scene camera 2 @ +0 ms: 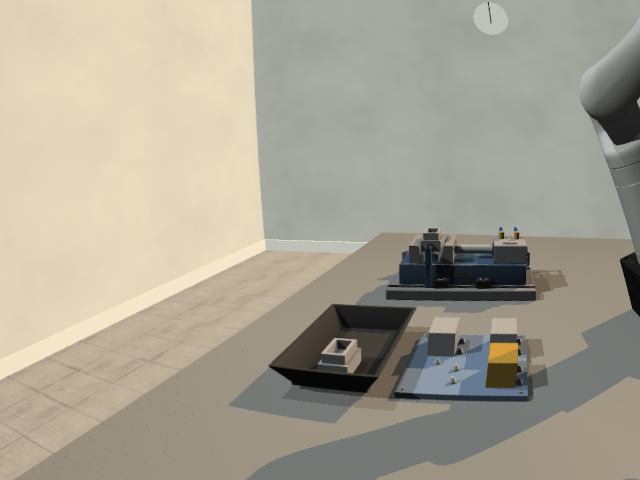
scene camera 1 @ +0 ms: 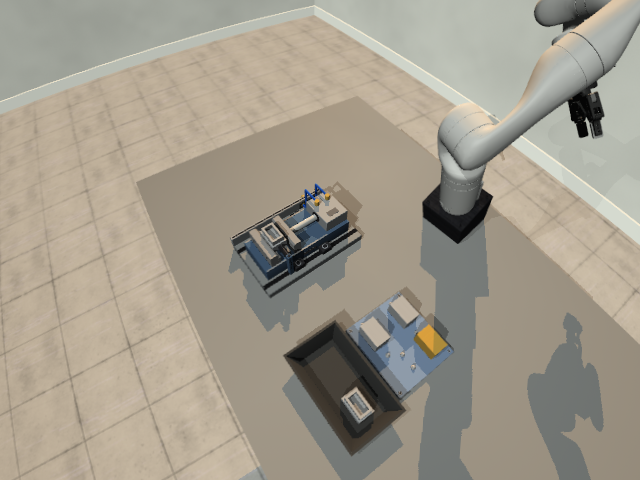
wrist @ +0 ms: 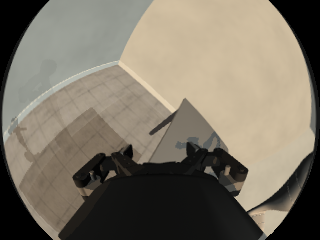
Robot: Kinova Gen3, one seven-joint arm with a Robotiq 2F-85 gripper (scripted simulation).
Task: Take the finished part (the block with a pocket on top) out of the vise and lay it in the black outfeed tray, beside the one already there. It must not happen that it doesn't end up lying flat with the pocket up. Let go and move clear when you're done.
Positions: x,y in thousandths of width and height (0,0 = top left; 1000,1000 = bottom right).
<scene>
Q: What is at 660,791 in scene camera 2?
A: A light blue fixture plate.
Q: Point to an orange block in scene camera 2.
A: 785,766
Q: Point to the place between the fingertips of the gripper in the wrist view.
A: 498,623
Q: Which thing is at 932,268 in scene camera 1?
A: The gripper.
</scene>
